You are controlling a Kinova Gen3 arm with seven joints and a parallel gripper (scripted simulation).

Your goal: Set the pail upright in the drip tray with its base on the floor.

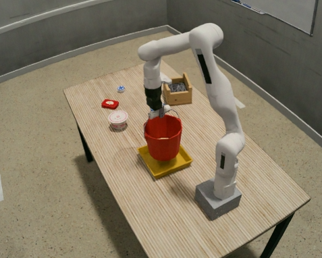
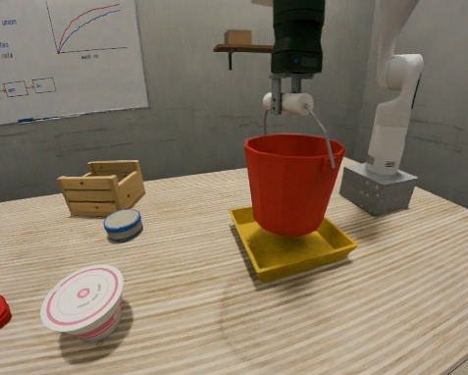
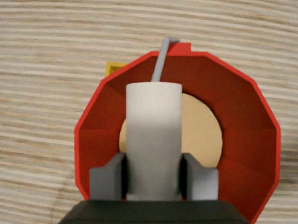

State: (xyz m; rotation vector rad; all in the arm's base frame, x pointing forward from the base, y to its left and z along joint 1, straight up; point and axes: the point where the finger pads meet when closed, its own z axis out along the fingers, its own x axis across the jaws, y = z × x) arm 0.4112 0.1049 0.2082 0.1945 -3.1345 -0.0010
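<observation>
My gripper is now 100 mm above the red pail and 10 mm past it. Also, from my hand: yellow drip tray: 300 mm below, 20 mm behind; then blue-rimmed round tin: 370 mm ahead, 290 mm below, 150 mm to the right; then pail handle: 30 mm below, 10 mm behind.
</observation>
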